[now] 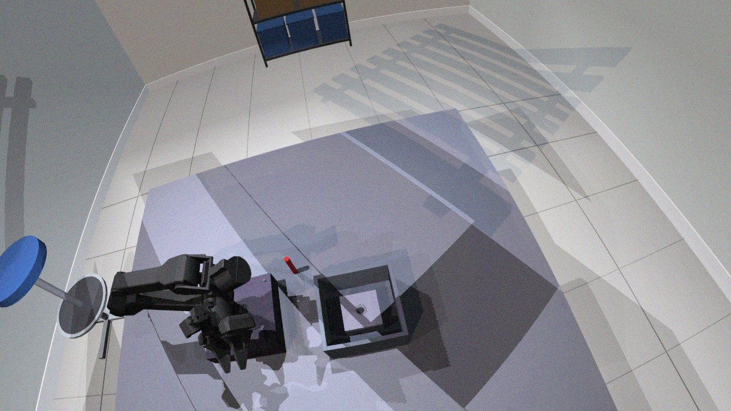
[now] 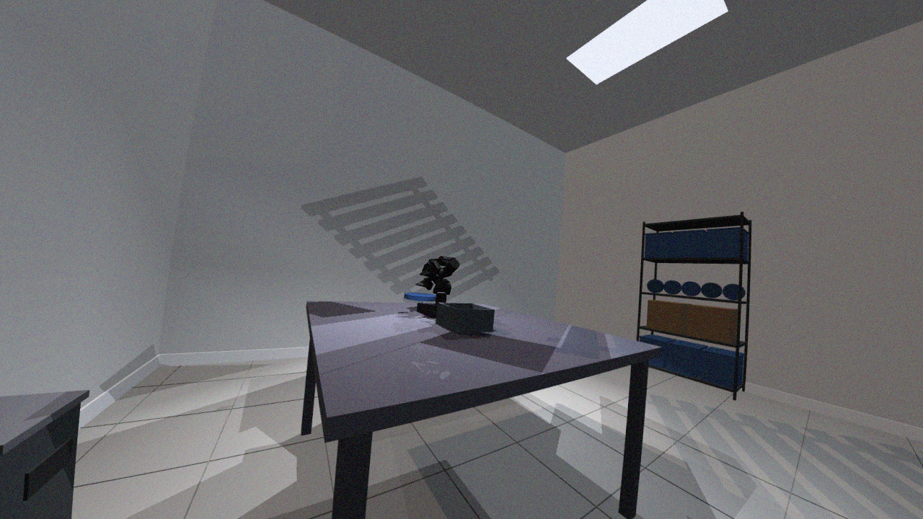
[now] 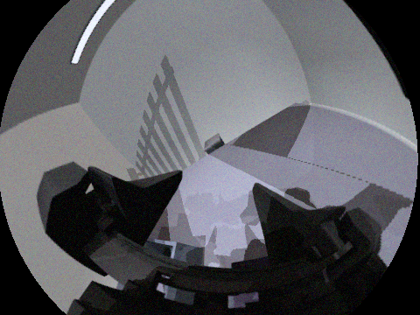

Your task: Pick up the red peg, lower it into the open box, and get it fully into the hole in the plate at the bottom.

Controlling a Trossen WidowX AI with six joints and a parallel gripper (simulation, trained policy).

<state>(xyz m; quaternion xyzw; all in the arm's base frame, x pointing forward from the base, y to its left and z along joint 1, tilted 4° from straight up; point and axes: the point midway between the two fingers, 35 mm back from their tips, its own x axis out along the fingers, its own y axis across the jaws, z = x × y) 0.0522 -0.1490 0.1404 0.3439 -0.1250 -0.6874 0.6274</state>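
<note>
My gripper tip is now 30 cm to the right of the red peg, 15 cm above it and 13 cm short of it. The rest, counted from my gripper tip: dark grey box (27 cm ahead, 17 cm below, 11 cm to the left); then light plate (27 cm ahead, 15 cm below, 11 cm to the left).
</note>
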